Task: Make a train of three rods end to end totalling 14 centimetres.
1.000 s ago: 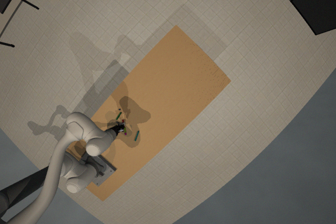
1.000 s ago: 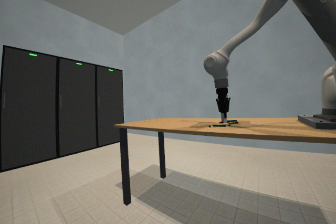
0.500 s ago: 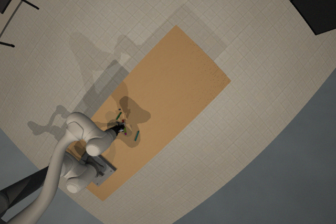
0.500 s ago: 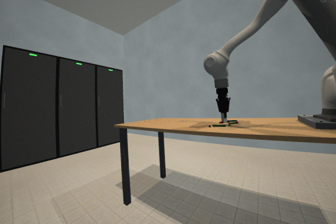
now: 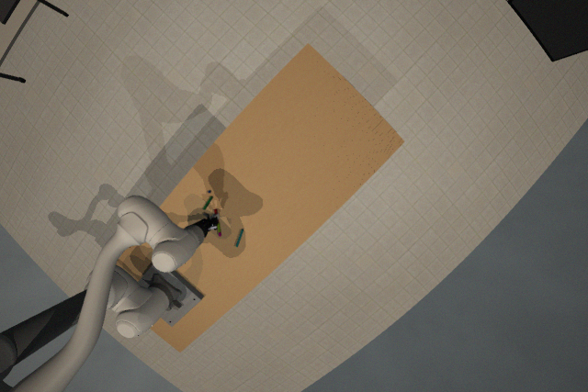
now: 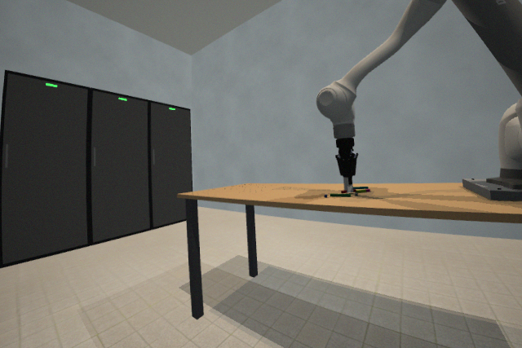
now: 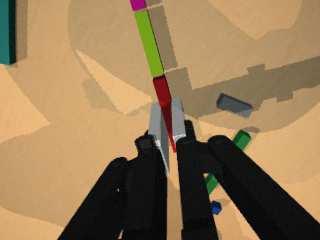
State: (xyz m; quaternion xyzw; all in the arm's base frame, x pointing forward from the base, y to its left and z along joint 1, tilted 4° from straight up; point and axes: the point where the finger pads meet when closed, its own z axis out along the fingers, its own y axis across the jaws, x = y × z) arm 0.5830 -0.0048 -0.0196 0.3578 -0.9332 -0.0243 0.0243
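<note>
The grey rod lies 50 mm to the left of my hand, 30 mm below it and 30 mm behind it. Round my hand: red rod (30 mm below); lime rod (50 mm behind, 40 mm to the right, 30 mm below); green rod (70 mm to the left, 30 mm below, 30 mm ahead).
</note>
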